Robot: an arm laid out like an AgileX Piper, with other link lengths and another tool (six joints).
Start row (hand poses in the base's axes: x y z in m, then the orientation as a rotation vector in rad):
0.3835 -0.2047 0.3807 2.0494 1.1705 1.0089
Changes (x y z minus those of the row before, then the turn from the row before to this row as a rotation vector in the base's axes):
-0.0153 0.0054 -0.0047 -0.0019 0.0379 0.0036
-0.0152 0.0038 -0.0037 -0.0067 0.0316 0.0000
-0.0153 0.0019 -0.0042 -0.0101 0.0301 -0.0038
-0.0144 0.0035 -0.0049 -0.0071 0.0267 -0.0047
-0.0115 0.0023 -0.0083 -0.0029 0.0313 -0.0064
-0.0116 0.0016 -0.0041 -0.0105 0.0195 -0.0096
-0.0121 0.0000 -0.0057 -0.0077 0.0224 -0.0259
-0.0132 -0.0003 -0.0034 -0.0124 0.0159 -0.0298
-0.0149 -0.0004 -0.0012 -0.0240 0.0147 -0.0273
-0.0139 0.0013 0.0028 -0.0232 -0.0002 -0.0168
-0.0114 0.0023 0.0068 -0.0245 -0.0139 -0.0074
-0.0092 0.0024 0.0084 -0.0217 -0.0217 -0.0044
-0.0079 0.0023 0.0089 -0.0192 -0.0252 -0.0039
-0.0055 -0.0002 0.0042 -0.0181 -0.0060 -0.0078
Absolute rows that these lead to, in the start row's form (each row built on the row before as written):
0.3682 -0.1993 0.3760 2.0740 1.1943 0.9742
0.3530 -0.1955 0.3723 2.0914 1.2118 0.9394
0.3377 -0.1936 0.3681 2.1063 1.2248 0.9013
0.3233 -0.1901 0.3632 2.1212 1.2342 0.8682
0.3118 -0.1878 0.3549 2.1429 1.2429 0.8329
0.3002 -0.1862 0.3508 2.1519 1.2431 0.8016
0.2881 -0.1862 0.3451 2.1720 1.2250 0.7627
0.2749 -0.1865 0.3417 2.1854 1.1994 0.7250
0.2600 -0.1869 0.3405 2.1868 1.1773 0.6810
0.2461 -0.1856 0.3433 2.1750 1.1598 0.6573
0.2347 -0.1833 0.3501 2.1500 1.1463 0.6507
0.2255 -0.1809 0.3585 2.1217 1.1319 0.6552
0.2176 -0.1786 0.3674 2.0933 1.1159 0.6649
0.2121 -0.1788 0.3716 2.0781 1.1060 0.6546

